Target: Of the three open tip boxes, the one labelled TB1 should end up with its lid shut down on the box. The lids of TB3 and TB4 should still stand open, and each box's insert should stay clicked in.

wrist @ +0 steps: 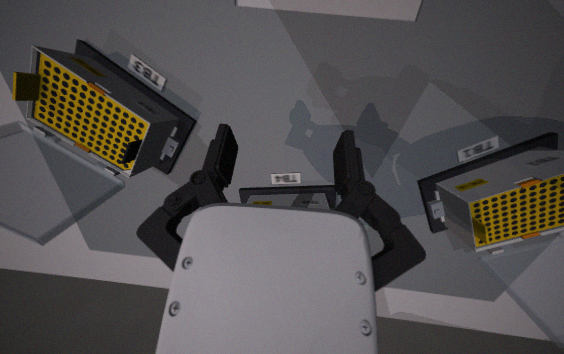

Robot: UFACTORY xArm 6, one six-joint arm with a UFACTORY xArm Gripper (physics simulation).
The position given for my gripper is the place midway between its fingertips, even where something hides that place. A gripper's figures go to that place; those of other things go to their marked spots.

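My gripper (285, 138) is here, 15 cm from the lens. A grey mat (414, 92) is in the picture too, and I see that it lies 29 cm from the lens.
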